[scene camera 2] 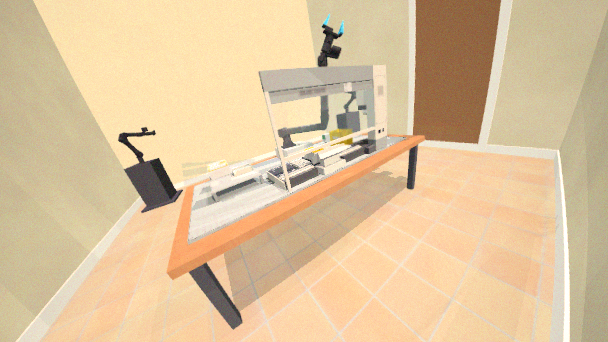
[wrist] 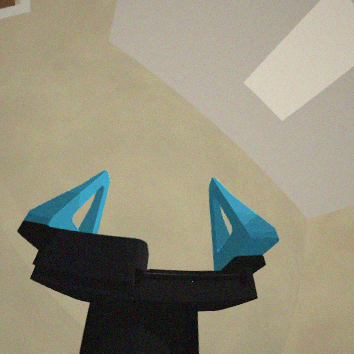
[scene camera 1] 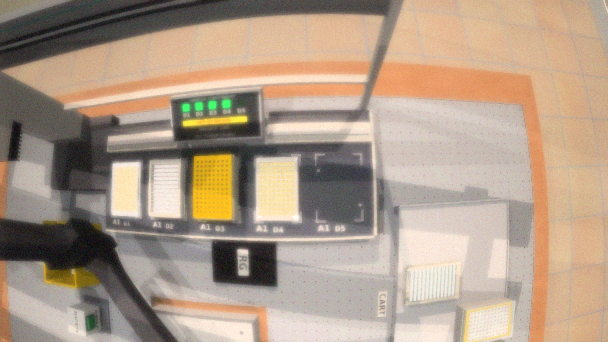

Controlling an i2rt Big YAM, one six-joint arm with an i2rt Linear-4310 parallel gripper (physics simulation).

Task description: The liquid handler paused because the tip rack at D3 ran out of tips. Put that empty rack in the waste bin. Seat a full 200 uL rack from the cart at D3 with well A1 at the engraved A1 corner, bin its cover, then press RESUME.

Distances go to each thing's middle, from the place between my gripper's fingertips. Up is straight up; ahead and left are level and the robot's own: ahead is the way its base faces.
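There's a yellow waste bin [scene camera 1: 82, 277] that sits 82 cm below my hand, 16 cm behind it and 4 cm to the left of it. As for the black RG block [scene camera 1: 248, 262], that one is far below my hand, a bit behind it and a long way to the right of it.
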